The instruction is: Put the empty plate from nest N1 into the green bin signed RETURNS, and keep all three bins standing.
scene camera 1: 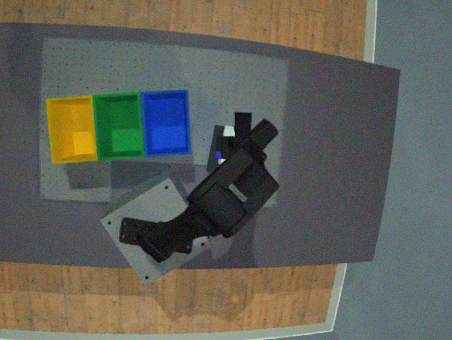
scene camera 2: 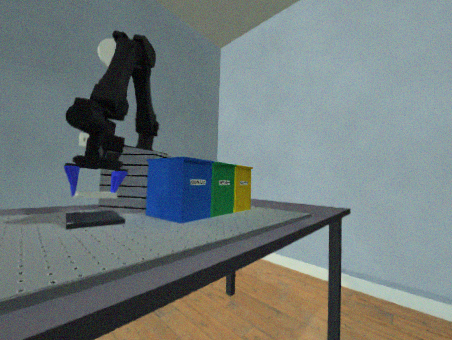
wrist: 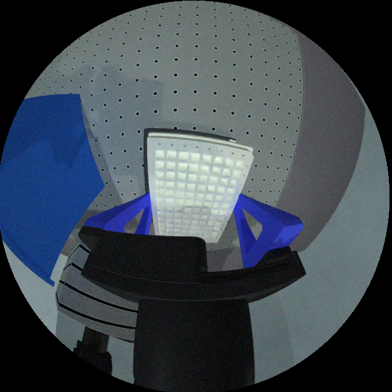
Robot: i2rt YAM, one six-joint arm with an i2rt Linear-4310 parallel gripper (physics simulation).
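Pixels of known places: arm's base at its link origin: [scene camera 1: 156,235] [scene camera 2: 143,151].
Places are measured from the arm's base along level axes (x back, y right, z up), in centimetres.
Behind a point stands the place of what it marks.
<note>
The white plate [scene camera 1: 229,131] {y 17.1, x -31.7, z -15.6 cm} [scene camera 2: 96,195] {y 19.9, x -33.2, z -16.1 cm} [wrist: 197,185] has a grid of wells, which look empty in the wrist view. My gripper [scene camera 2: 96,194] {y 19.9, x -27.3, z -17.0 cm} [wrist: 192,196] is shut on it, with a blue finger at each long side, and holds it level above the dark nest [scene camera 1: 212,155] {y 14.3, x -22.6, z -22.3 cm} [scene camera 2: 95,220] {y 19.7, x -31.7, z -22.3 cm}. In scene camera 1 the arm covers much of the plate. The green bin [scene camera 1: 119,120] {y -18.7, x -28.3, z -23.2 cm} [scene camera 2: 223,192] {y -17.1, x -35.3, z -15.7 cm} stands upright between the blue bin [scene camera 1: 166,117] {y -3.5, x -32.2, z -23.2 cm} [scene camera 2: 180,192] {y 1.1, x -39.2, z -15.2 cm} [wrist: 50,150] and the yellow bin [scene camera 1: 71,120] {y -34.5, x -25.5, z -22.5 cm} [scene camera 2: 243,190] {y -30.2, x -32.0, z -15.3 cm}. The signs are too blurred to read.
The blue bin is the nearest to my gripper. All three stand in a row on the perforated board [scene camera 1: 150,65] {y -12.1, x -48.2, z -23.5 cm} [scene camera 2: 150,250] {y 14.3, x -55.6, z -23.5 cm} [wrist: 205,50]. The arm's grey base block [scene camera 1: 137,200] {y -6.7, x -8.5, z -1.3 cm} is below the row in scene camera 1. The tabletop [scene camera 1: 325,150] {y 57.7, x -32.6, z -24.8 cm} extends to the right.
</note>
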